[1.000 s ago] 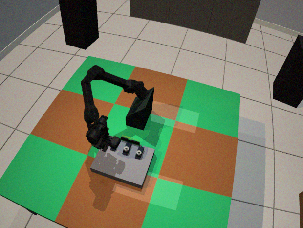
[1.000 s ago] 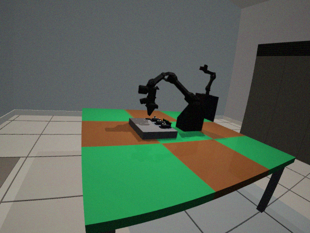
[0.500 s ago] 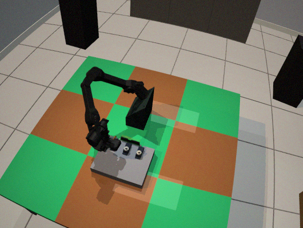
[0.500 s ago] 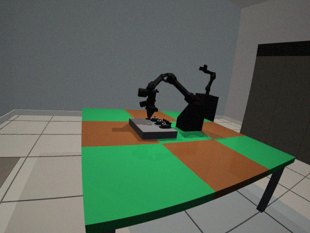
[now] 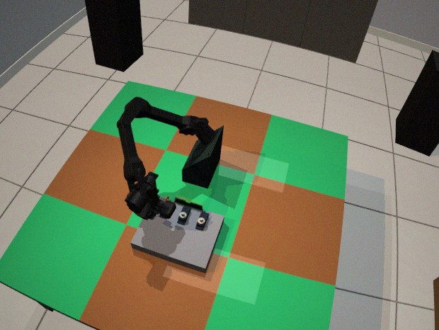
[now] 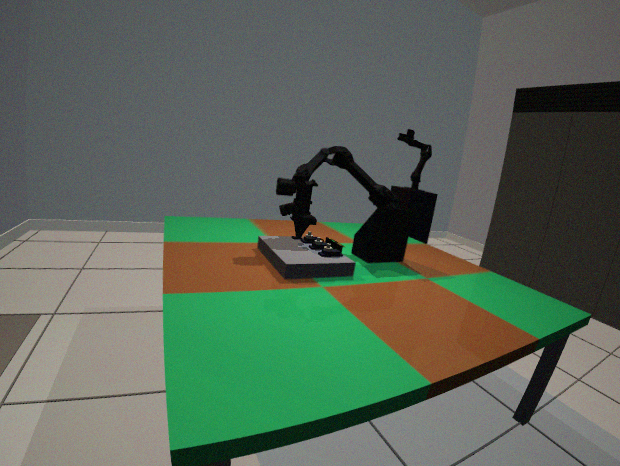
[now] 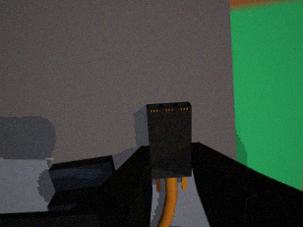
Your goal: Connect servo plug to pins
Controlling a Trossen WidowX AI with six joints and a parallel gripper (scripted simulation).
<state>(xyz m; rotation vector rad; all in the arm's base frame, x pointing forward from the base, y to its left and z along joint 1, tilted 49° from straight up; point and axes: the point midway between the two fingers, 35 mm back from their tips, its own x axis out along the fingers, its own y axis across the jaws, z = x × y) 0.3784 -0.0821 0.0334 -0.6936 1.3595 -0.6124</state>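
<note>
The coloured band is 100 mm to the left of my gripper tip, 100 mm behind it and 20 mm above it. Also, from my gripper tip: dark dot (100 mm to the left, 100 mm behind, 20 mm above); grey holder (120 mm to the left, 60 mm ahead, 30 mm below).
</note>
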